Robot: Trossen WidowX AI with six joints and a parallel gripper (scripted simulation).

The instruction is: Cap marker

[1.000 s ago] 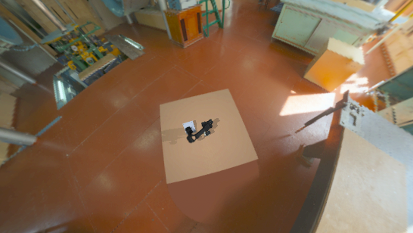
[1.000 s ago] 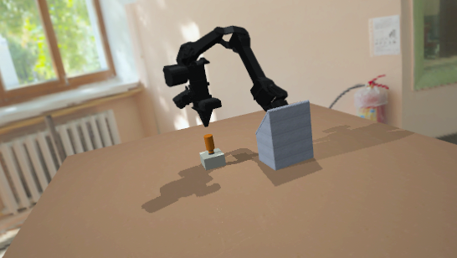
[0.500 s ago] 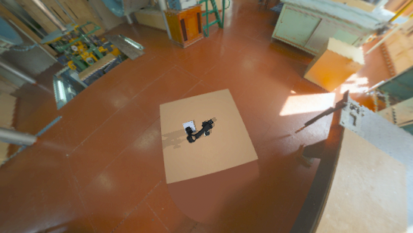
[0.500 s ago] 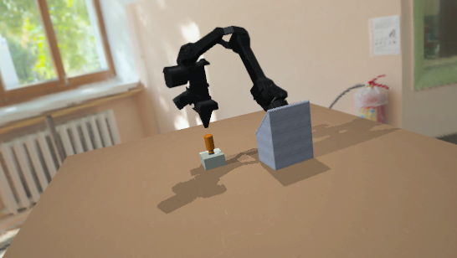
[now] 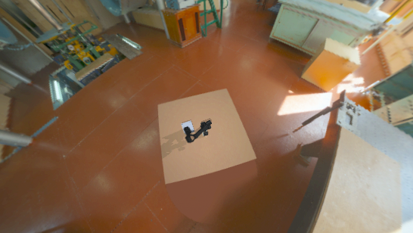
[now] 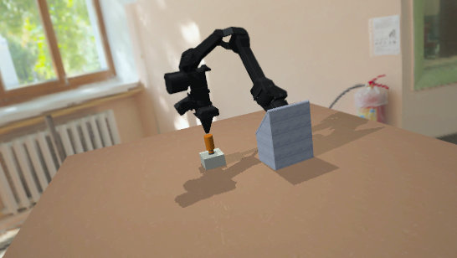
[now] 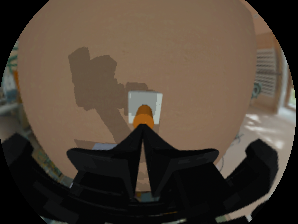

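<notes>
The orange cap lies 3 cm below my gripper tip. The rest, counted from my gripper tip: grey holder block (10 cm below).
</notes>
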